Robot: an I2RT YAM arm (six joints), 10 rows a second.
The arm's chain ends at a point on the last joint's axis. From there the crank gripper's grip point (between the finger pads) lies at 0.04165 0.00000 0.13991 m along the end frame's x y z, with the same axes.
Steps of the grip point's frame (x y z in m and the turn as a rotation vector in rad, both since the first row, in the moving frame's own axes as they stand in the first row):
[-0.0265, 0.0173, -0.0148, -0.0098, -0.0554, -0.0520]
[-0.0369, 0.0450, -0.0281, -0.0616, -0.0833, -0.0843]
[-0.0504, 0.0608, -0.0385, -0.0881, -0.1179, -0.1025]
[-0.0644, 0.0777, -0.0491, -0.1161, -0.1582, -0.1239]
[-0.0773, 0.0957, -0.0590, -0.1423, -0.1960, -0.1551]
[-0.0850, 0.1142, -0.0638, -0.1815, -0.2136, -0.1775]
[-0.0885, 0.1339, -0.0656, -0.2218, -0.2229, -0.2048]
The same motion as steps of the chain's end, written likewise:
[-0.0187, 0.0179, -0.0169, -0.0098, -0.0554, -0.0520]
[-0.0254, 0.0393, -0.0309, -0.0616, -0.0833, -0.0843]
[-0.0341, 0.0517, -0.0421, -0.0881, -0.1179, -0.1025]
[-0.0426, 0.0650, -0.0532, -0.1161, -0.1582, -0.1239]
[-0.0505, 0.0797, -0.0634, -0.1423, -0.1960, -0.1551]
[-0.0563, 0.0931, -0.0678, -0.1815, -0.2136, -0.1775]
[-0.0593, 0.1077, -0.0688, -0.2218, -0.2229, -0.2048]

